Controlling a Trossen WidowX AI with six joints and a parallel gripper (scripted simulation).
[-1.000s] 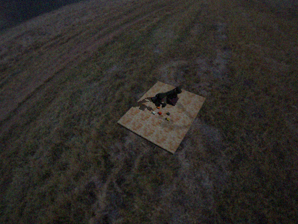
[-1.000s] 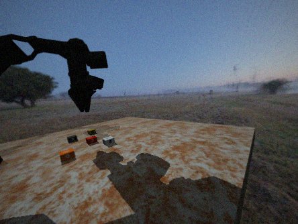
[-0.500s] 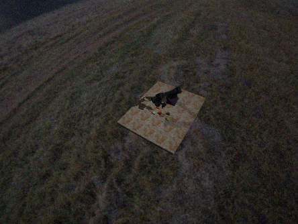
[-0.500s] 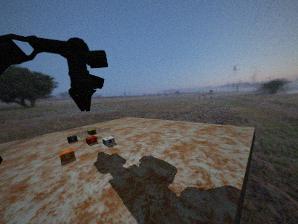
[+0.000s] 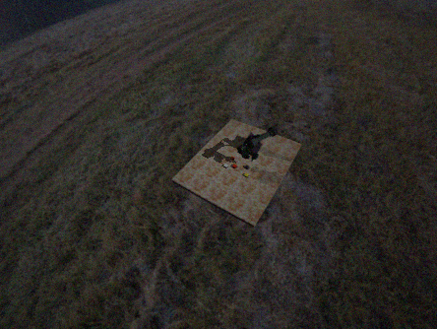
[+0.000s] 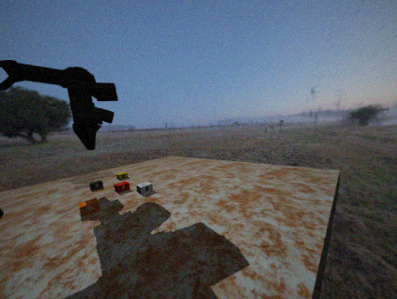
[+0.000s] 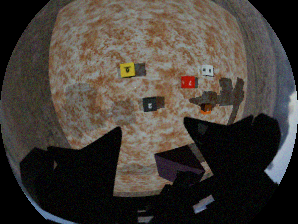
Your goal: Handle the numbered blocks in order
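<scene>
Now: gripper tip 7 cm past the orange block, 18 cm to the left of it and 12 cm above it. Also, from my gripper tip: red block (3 cm ahead, 12 cm to the right, 12 cm below); dark block (1 cm behind, 1 cm to the right, 12 cm below); yellow block (9 cm ahead, 2 cm to the left, 12 cm below).
</scene>
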